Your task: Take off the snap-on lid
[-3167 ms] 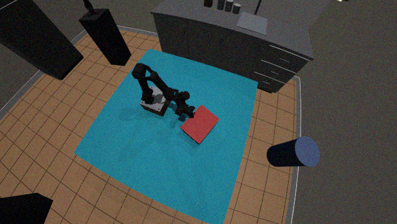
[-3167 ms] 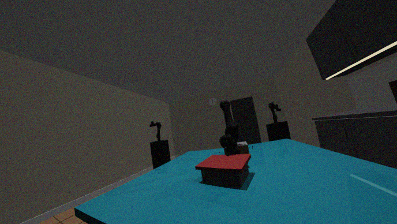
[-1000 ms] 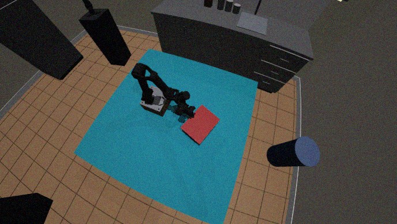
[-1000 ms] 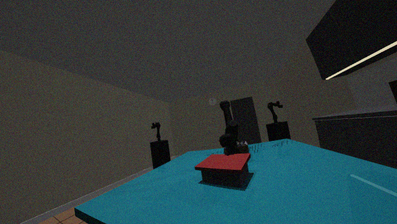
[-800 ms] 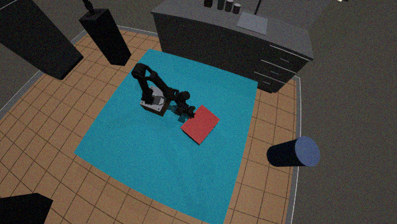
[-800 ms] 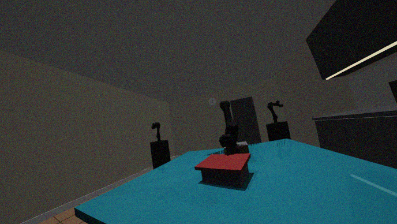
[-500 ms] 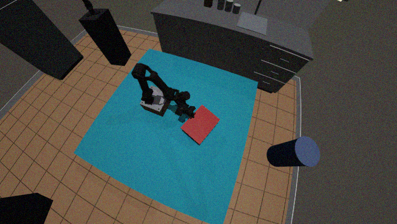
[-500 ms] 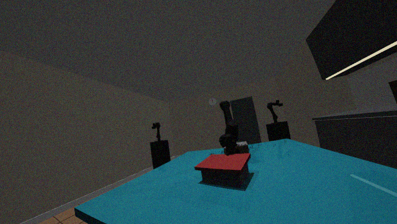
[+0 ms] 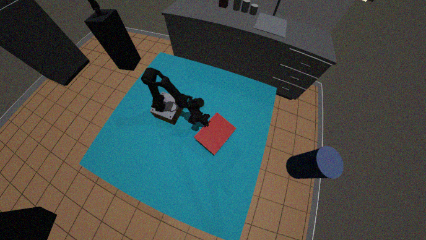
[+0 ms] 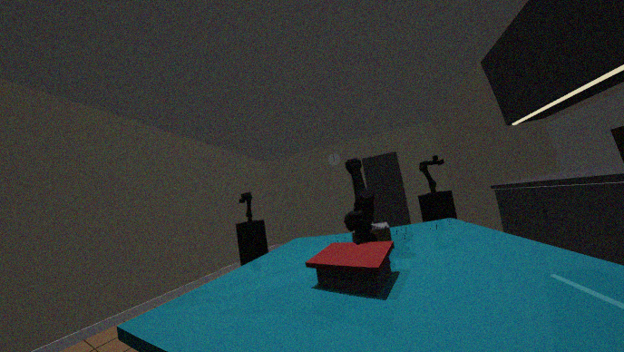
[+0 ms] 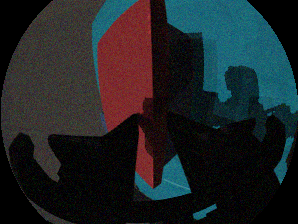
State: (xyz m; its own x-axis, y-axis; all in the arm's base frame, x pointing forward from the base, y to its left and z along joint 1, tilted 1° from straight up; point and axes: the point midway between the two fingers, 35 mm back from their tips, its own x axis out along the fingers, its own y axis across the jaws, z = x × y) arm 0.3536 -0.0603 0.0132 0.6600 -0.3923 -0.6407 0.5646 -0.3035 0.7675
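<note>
Right now the red lid is 7 cm ahead of my gripper tip and 4 cm to the right of it. From my gripper tip the other things lie so: dark storage box: 6 cm ahead, 3 cm to the right, 5 cm below.
</note>
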